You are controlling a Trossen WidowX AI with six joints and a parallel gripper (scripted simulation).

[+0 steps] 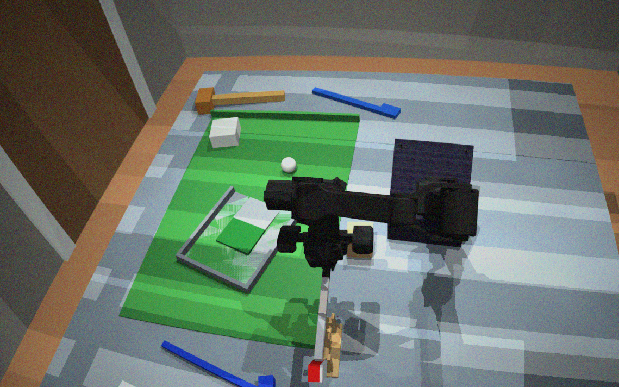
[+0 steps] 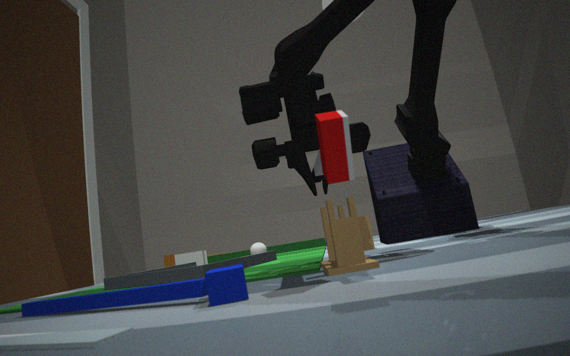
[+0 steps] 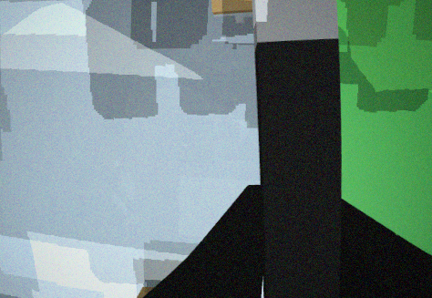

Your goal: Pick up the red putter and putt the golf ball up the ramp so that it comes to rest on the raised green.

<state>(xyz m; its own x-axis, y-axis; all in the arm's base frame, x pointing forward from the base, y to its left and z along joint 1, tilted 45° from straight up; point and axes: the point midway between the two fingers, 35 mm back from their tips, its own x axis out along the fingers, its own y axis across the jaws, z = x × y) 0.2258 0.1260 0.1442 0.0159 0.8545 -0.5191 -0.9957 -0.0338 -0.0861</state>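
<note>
My gripper tip is now 110 mm to the right of the red putter, 20 mm below it and 10 mm past it. Round my gripper tip: tan block 130 mm to the right, 70 mm below, 50 mm behind; white golf ball 370 mm to the right, 180 mm ahead, 80 mm below; white block 490 mm to the right, 410 mm ahead, 80 mm below.
</note>
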